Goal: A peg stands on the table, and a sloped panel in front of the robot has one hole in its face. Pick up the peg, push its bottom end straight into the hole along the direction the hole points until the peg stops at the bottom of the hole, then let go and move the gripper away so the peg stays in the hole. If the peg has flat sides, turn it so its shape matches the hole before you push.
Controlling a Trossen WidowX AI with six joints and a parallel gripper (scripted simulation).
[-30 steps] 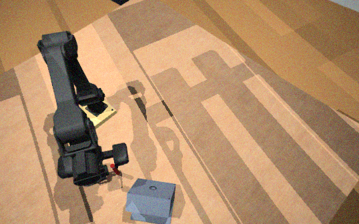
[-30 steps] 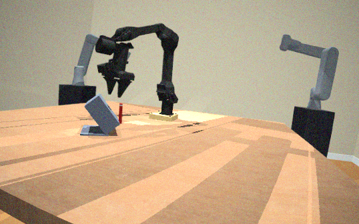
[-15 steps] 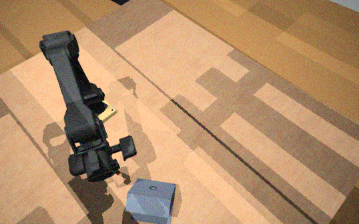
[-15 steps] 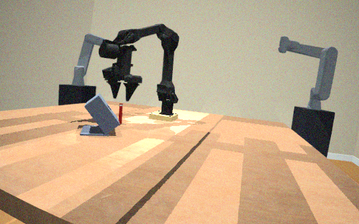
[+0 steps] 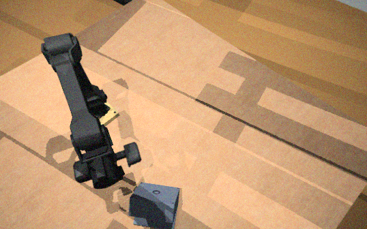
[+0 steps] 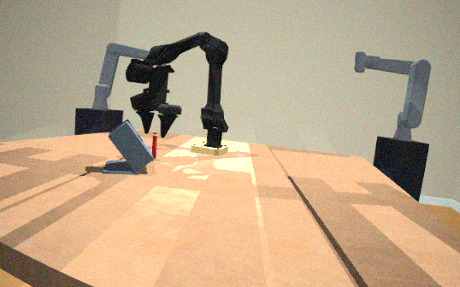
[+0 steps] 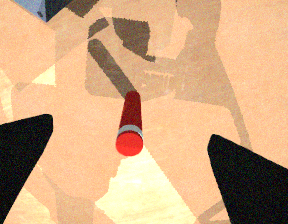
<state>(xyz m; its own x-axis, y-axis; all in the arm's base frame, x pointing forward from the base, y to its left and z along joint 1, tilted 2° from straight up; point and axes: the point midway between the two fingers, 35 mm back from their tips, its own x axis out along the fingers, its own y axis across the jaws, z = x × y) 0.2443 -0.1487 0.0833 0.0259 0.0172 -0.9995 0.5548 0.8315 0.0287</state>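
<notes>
Now: gripper tip 1 cm above the peg. Round my gripper tip: sloped panel (16 cm ahead, 1 cm below); then panel foot (17 cm ahead, 7 cm below, 1 cm to the right).
</notes>
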